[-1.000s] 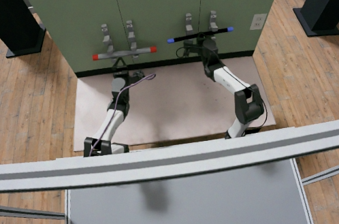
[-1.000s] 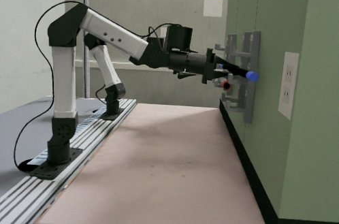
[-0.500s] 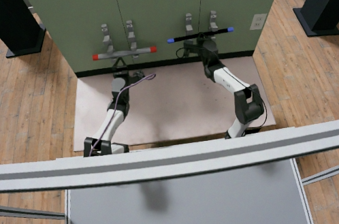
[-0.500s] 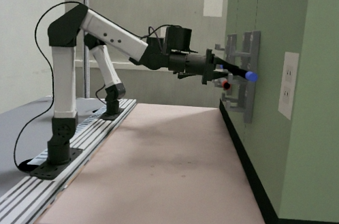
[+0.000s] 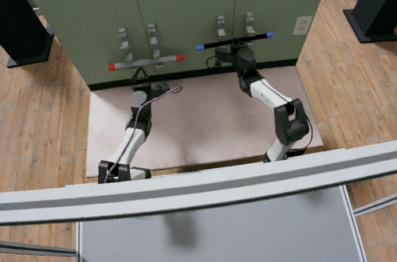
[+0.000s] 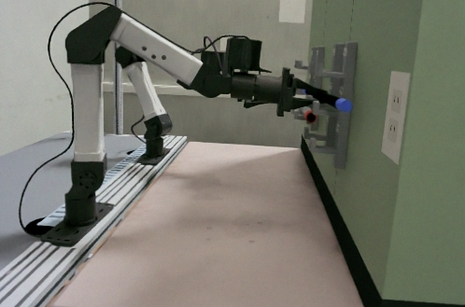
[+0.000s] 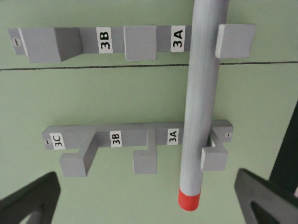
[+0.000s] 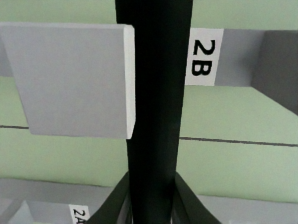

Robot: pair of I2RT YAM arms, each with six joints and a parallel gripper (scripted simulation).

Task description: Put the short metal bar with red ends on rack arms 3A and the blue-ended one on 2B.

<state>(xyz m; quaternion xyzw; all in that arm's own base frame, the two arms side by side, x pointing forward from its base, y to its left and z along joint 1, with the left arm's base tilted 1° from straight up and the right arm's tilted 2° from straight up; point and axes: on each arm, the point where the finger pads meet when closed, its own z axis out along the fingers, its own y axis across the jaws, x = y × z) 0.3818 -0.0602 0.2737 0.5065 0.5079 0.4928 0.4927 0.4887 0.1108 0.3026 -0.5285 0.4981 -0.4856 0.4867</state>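
Observation:
Right now the blue-ended black bar is right at my right hand. From my right hand the other things lie so: green wall: 160 mm ahead, 190 mm to the left, 160 mm above; then red-ended grey bar: 10 mm ahead, 400 mm to the left, 80 mm below; then outlet plate: 50 mm ahead, 320 mm to the right, 10 mm above.

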